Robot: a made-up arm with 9 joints. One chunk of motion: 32 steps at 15 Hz.
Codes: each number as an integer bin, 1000 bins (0 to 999) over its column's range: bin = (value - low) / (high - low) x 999, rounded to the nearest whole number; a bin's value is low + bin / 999 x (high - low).
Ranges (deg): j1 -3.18..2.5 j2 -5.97..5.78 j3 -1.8..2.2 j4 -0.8..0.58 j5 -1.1..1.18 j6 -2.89..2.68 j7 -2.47..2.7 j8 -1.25..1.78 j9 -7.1..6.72
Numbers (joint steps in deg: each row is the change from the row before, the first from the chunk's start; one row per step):
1: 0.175 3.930 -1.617 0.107 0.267 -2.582 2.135 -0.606 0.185
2: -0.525 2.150 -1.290 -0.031 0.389 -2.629 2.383 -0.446 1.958
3: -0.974 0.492 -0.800 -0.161 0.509 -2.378 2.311 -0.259 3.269
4: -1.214 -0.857 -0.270 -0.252 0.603 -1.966 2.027 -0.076 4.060
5: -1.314 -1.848 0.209 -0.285 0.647 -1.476 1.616 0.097 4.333
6: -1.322 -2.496 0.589 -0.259 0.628 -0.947 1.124 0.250 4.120
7: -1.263 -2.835 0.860 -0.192 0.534 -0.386 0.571 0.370 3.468
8: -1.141 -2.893 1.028 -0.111 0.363 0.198 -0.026 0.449 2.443
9: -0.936 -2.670 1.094 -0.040 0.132 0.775 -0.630 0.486 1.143
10: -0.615 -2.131 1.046 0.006 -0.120 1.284 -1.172 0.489 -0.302
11: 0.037 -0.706 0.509 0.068 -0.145 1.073 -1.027 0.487 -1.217
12: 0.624 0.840 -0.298 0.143 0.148 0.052 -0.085 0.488 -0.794
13: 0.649 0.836 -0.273 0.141 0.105 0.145 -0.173 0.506 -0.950
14: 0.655 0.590 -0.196 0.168 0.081 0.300 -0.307 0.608 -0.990
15: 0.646 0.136 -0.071 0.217 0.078 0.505 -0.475 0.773 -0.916
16: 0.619 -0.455 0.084 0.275 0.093 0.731 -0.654 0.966 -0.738
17: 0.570 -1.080 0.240 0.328 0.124 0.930 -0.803 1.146 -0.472
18: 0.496 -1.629 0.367 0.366 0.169 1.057 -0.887 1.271 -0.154
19: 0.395 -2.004 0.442 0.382 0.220 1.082 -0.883 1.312 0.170
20: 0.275 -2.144 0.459 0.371 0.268 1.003 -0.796 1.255 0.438
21: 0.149 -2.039 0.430 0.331 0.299 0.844 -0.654 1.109 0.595
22: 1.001 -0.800 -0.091 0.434 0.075 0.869 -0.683 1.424 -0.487
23: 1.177 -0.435 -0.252 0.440 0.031 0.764 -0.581 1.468 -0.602
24: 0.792 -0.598 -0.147 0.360 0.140 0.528 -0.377 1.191 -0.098
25: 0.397 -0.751 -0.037 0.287 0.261 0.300 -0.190 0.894 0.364
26: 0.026 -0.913 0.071 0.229 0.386 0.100 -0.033 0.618 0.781
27: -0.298 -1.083 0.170 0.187 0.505 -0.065 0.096 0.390 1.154
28: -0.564 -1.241 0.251 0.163 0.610 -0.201 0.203 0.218 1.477
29: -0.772 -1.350 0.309 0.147 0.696 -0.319 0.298 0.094 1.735
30: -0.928 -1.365 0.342 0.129 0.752 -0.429 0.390 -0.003 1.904
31: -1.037 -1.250 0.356 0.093 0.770 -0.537 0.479 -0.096 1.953
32: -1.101 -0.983 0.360 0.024 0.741 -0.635 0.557 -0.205 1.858
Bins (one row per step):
1: 590 842 46 657 599 55 890 212 527
2: 467 690 127 557 652 47 938 265 655
3: 388 549 250 463 705 92 924 327 750
4: 346 435 382 397 746 166 869 387 807
5: 328 350 502 373 765 254 790 444 826
6: 327 295 597 392 757 348 694 495 811
7: 337 267 664 440 716 449 588 534 764
8: 359 262 706 499 641 554 472 560 690
9: 395 281 723 550 540 657 356 572 596
10: 451 326 711 583 429 749 251 573 491
11: 566 448 577 628 418 711 279 573 425
12: 669 579 375 683 547 528 461 573 456
13: 673 579 381 681 528 544 444 579 445
14: 675 558 401 701 517 572 418 613 442
15: 673 519 432 736 516 609 385 667 447
16: 668 469 471 778 523 649 351 731 460
17: 660 416 509 817 536 685 322 790 479
18: 647 369 541 844 556 708 306 831 502
19: 629 337 560 856 578 712 307 845 526
20: 608 325 564 848 599 698 323 826 545
21: 586 334 557 819 613 670 351 778 556
22: 735 440 427 893 515 674 345 882 478
23: 766 471 387 898 496 655 365 896 470
24: 699 457 413 840 543 613 404 805 506
25: 629 444 440 787 596 572 441 707 540
26: 564 430 467 745 651 536 471 616 570
27: 507 415 492 715 703 507 496 541 597
28: 460 402 512 697 749 482 517 484 620
29: 424 393 527 686 787 461 535 443 639
30: 396 392 535 673 811 441 553 411 651
31: 377 401 538 646 819 422 570 380 654
32: 366 424 539 597 807 404 585 345 648

